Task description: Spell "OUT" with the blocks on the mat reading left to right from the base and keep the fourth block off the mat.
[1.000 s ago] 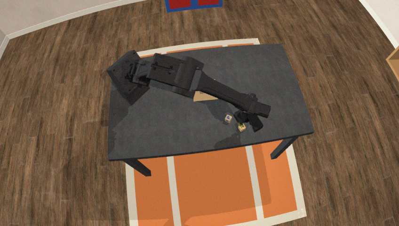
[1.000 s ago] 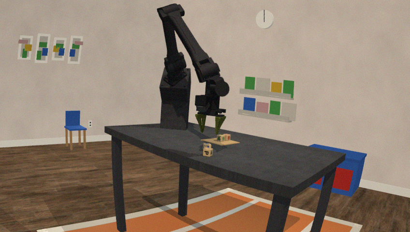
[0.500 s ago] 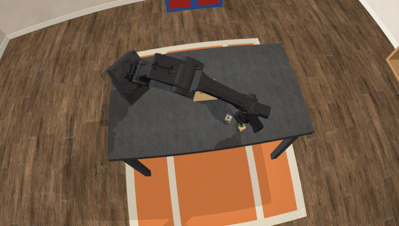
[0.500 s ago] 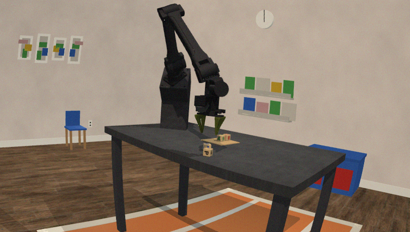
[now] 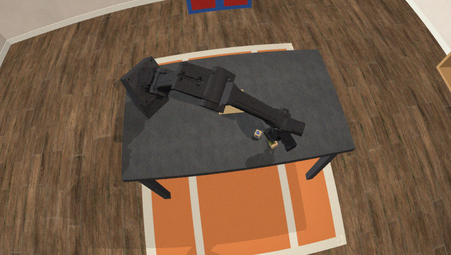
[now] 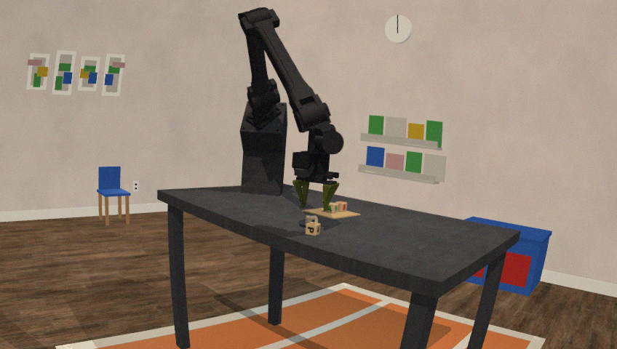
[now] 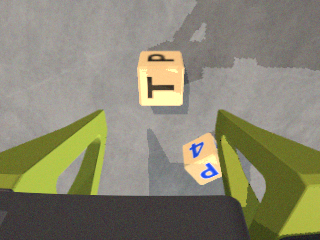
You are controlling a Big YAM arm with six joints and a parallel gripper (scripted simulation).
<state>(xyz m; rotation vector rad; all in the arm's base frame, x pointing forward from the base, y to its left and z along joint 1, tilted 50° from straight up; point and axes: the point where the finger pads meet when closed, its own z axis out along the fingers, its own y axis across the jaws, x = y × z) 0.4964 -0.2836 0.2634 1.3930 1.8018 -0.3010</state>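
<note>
The T block is 6 cm below my hand. Also, from my hand: green-lettered block 9 cm behind, 31 cm to the left, 6 cm below; P block 5 cm behind, 8 cm to the left, 6 cm below; tan mat 9 cm behind, 31 cm to the left, 8 cm below.
</note>
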